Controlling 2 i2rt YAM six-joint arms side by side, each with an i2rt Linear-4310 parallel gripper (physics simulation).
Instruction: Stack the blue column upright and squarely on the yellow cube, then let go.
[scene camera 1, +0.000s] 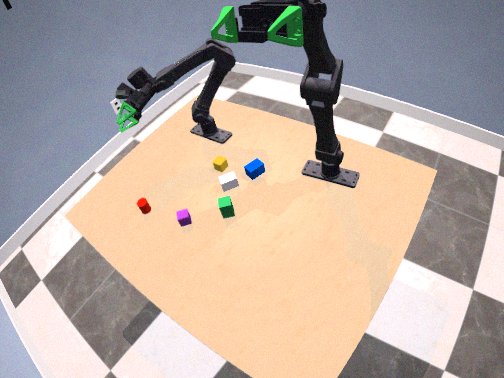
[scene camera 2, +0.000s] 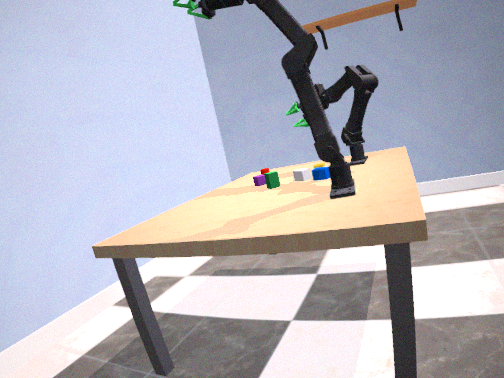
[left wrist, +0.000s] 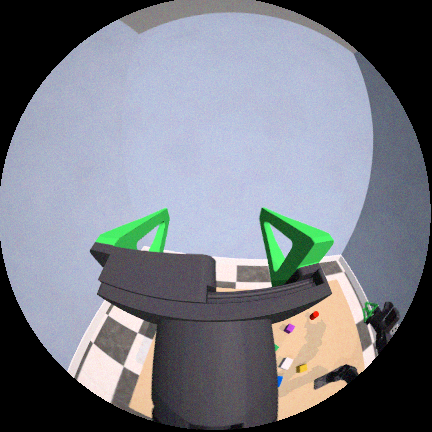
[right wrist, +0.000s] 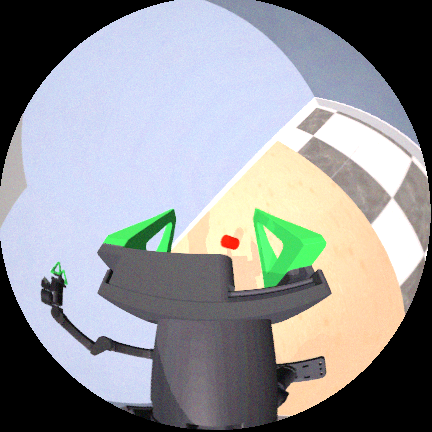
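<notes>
The blue column (scene camera 1: 255, 169) (scene camera 2: 321, 173) (left wrist: 280, 381) lies on its side on the table, right of the white block in scene camera 1. The yellow cube (scene camera 1: 220, 163) (scene camera 2: 319, 165) (left wrist: 301, 368) sits on the table close by, apart from the column, with nothing on it. My left gripper (scene camera 1: 257, 30) (left wrist: 213, 212) is open and empty, high above the table; in scene camera 2 it shows at the top edge. My right gripper (scene camera 1: 127, 117) (scene camera 2: 296, 116) (right wrist: 214, 213) is open and empty, raised above the table's left side in scene camera 1.
A white block (scene camera 1: 228, 181) (scene camera 2: 302, 175) lies close to both the column and the yellow cube. A green block (scene camera 1: 226, 207) (scene camera 2: 272, 180), a purple cube (scene camera 1: 184, 217) (scene camera 2: 259, 180) and a red cylinder (scene camera 1: 144, 205) (right wrist: 230, 242) stand farther off on the wooden table (scene camera 1: 300, 300).
</notes>
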